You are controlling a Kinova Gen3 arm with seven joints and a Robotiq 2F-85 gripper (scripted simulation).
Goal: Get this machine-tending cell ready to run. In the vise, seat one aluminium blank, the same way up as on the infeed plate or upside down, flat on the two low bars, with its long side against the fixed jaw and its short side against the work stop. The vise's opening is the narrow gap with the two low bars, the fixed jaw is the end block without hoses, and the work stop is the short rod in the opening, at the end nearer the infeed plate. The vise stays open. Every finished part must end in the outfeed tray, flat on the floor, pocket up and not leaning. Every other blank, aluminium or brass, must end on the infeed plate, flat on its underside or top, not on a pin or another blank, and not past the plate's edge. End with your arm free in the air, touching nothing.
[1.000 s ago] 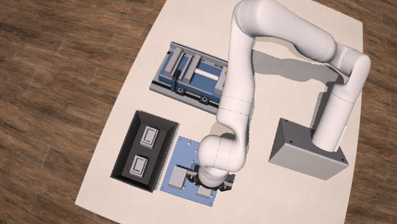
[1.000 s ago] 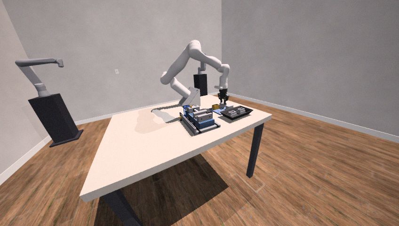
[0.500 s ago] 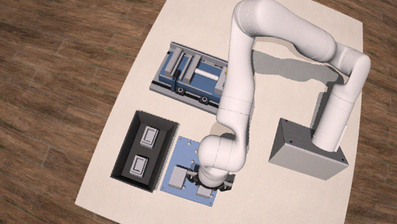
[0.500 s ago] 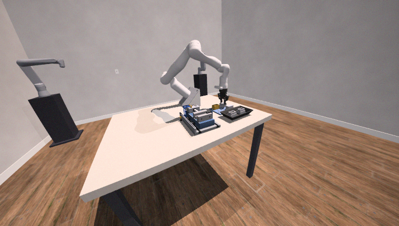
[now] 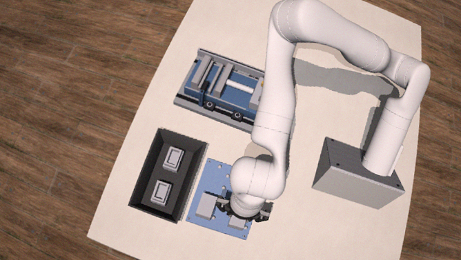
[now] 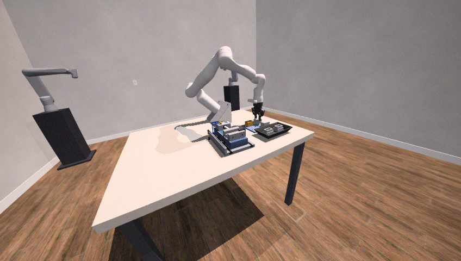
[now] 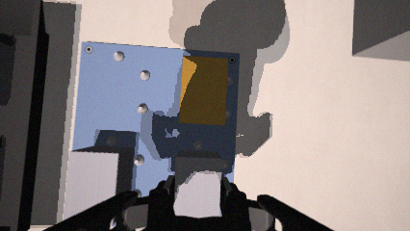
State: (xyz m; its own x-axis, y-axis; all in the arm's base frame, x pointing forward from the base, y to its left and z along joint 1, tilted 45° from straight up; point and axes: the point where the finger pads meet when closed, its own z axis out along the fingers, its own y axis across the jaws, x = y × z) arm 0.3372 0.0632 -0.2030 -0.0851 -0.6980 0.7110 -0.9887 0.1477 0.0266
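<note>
Now: the brass blank 1 cm behind my hand, 9 cm to the right of it and 2 cm below it. Also, from my hand: white rod 7 cm ahead, 35 cm to the right, 3 cm above; hose block 34 cm to the right, 3 cm above; blue vise 9 cm ahead, 36 cm to the right, 1 cm below.
</note>
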